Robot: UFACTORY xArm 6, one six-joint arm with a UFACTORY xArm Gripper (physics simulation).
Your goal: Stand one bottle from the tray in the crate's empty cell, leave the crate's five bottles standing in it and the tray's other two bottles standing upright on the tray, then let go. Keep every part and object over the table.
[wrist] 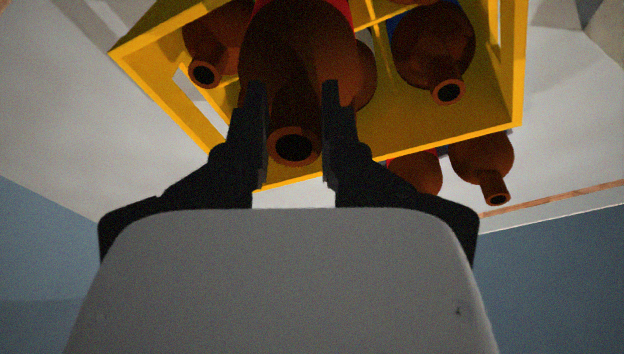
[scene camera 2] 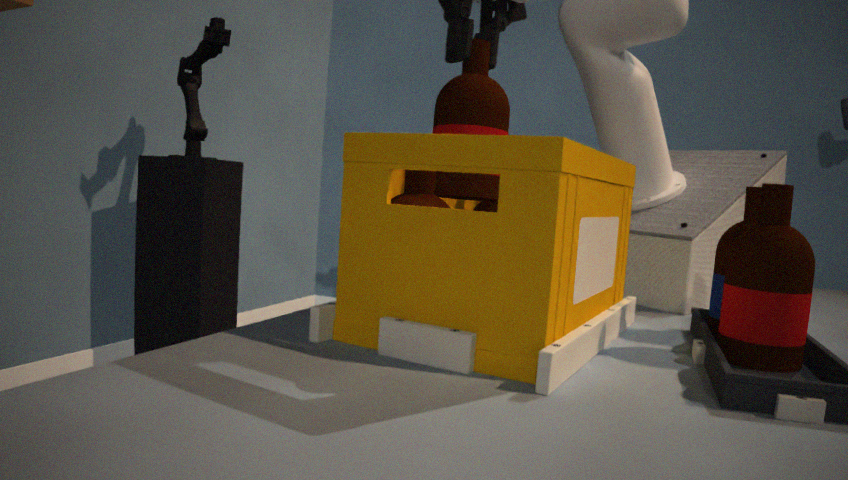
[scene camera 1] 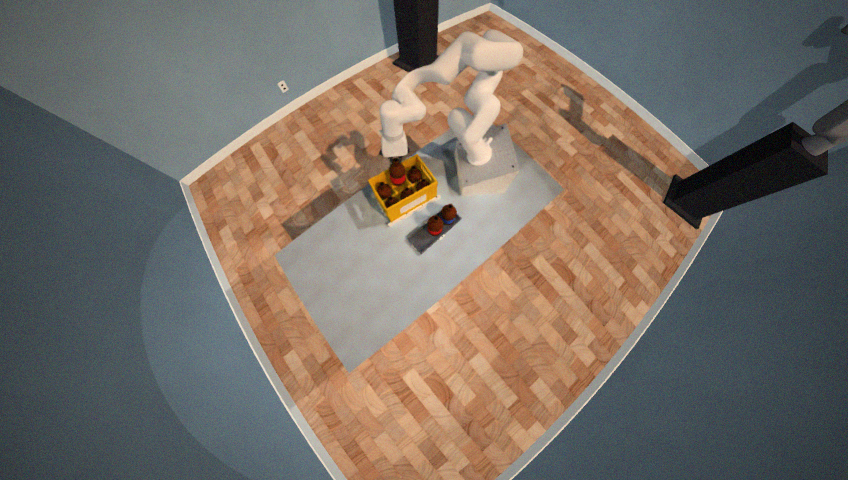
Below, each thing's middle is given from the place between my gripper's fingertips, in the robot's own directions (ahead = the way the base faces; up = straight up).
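From the white block [scene camera 2: 788, 407], my hand is well to the right of it, a long way above it and a good way short of it.
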